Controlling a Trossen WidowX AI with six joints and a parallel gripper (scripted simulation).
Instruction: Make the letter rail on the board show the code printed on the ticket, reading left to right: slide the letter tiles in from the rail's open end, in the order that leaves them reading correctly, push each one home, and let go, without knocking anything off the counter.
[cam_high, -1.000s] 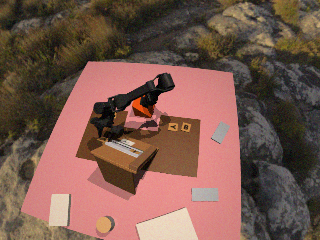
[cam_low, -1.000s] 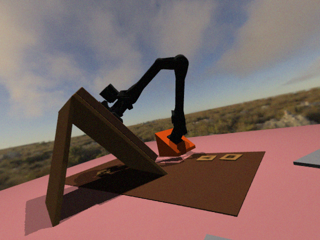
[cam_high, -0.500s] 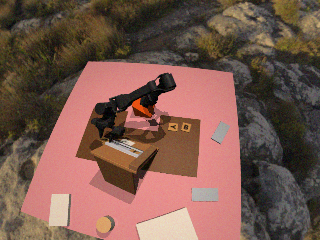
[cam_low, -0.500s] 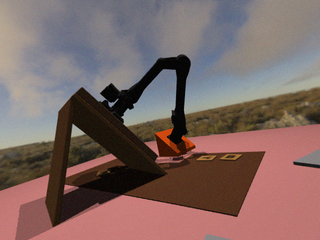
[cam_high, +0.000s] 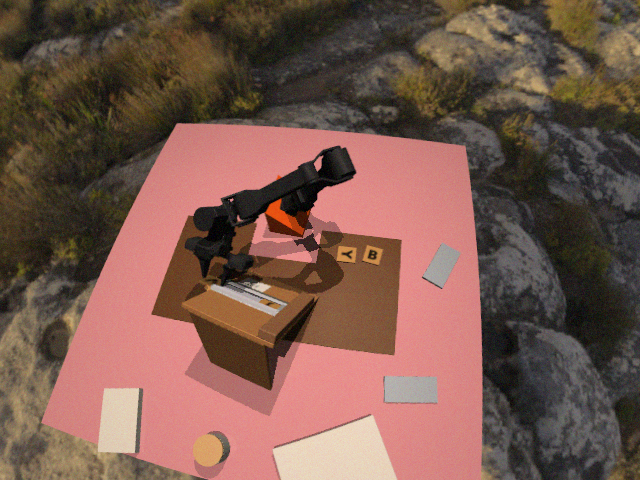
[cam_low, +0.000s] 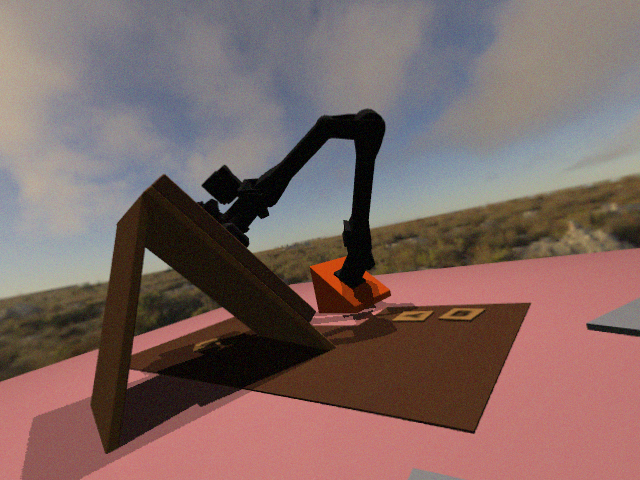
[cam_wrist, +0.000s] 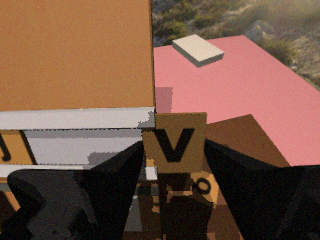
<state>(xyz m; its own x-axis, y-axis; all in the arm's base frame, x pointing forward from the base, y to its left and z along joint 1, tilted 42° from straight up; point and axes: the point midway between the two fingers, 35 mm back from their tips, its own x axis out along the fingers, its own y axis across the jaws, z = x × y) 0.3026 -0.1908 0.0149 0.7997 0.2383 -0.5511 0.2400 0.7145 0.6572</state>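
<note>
My gripper tip is now 40 mm past the white ticket, 90 mm to the right of it and 80 mm above it. From my gripper tip the other things lie so: brown mat (130 mm behind, 140 mm to the left, 160 mm below); then white block (420 mm ahead, 240 mm to the right, 150 mm below).
</note>
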